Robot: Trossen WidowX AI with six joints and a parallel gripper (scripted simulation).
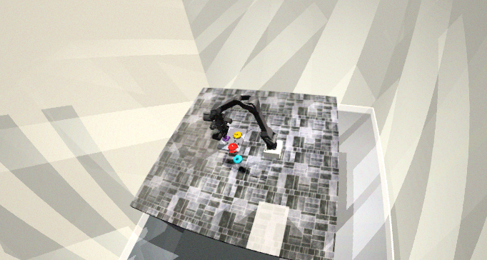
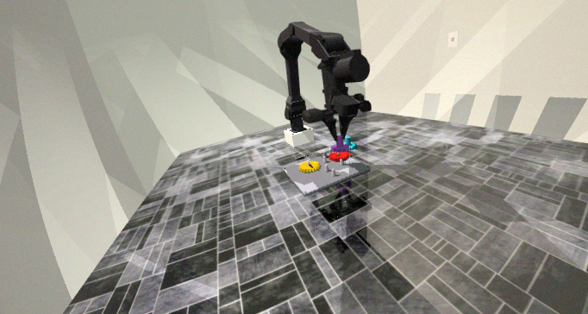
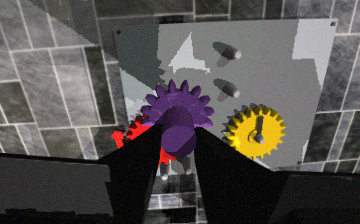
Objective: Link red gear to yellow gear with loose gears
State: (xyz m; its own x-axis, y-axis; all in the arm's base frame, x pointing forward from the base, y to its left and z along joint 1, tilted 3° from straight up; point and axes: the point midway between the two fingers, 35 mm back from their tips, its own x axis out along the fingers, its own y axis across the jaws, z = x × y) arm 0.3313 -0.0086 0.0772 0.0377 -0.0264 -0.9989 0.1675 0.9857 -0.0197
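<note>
Right now my gripper tip is 7 cm above the red gear, 5 cm past it and 3 cm to the right of it. Round my gripper tip: purple gear 1 cm below; then yellow gear 9 cm to the right, 7 cm below, 5 cm behind; then grey board 8 cm below, 5 cm to the right, 2 cm behind.
</note>
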